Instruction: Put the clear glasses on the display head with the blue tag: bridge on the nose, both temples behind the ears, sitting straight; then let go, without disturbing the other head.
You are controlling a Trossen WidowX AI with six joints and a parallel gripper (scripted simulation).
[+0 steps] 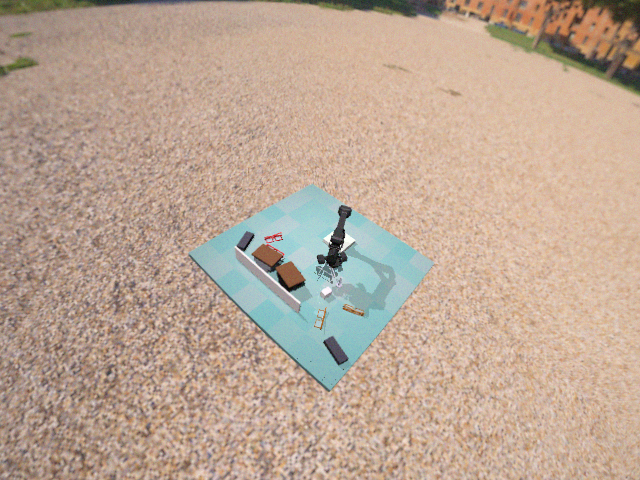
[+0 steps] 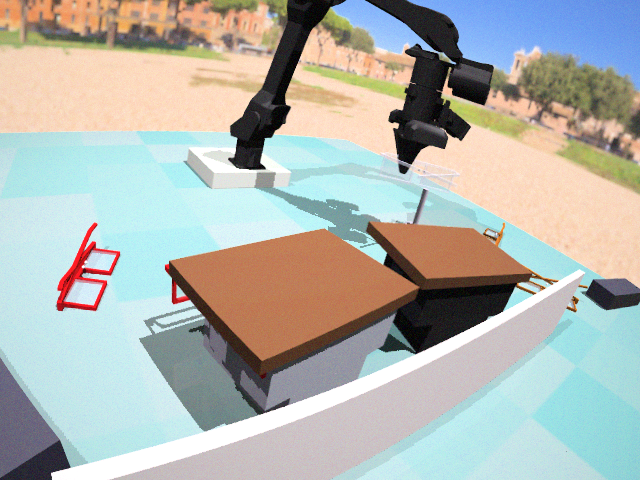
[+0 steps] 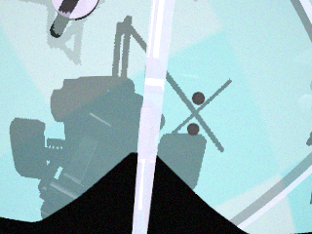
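Now: gripper tip 2 cm past the thin post, 10 cm to the right of it and 9 cm above it. Also, from my gripper tip: white box 11 cm ahead, 9 cm to the left, 9 cm below; then light grey display head 22 cm ahead, 34 cm to the right, 6 cm below; then black display head 21 cm ahead, 12 cm to the right, 6 cm below.
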